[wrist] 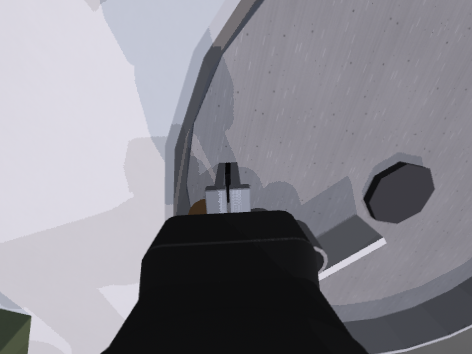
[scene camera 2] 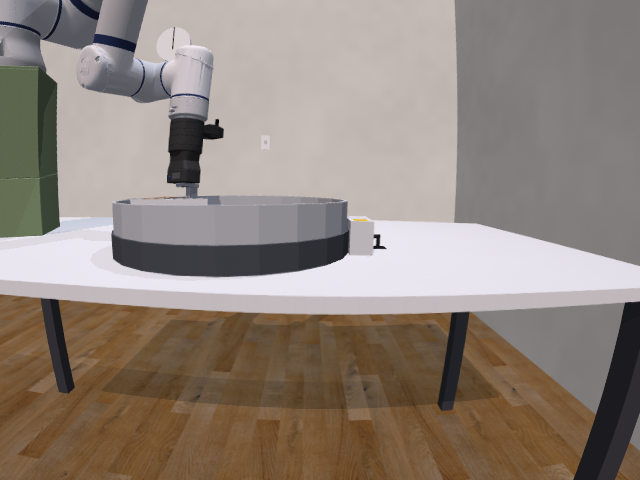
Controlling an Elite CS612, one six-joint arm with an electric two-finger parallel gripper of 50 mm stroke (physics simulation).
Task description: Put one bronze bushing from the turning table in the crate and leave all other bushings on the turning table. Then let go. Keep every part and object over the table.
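Observation:
The turning table is a round tray with a grey wall and a dark base. My gripper points down inside its wall, near the rim. The fingers are shut against each other with nothing between them. A brown, bronze-coloured part shows just left of the fingers in the wrist view, close to the wall and mostly hidden by the gripper body. In the scene view the wall hides the fingertips and the tray floor. I cannot make out the crate in either view.
A dark eight-sided hub stands on the tray floor. A grey angled block with a white edge lies between it and the gripper body. A rounded part shows beside the body. A white box adjoins the tray. A green pedestal stands at left.

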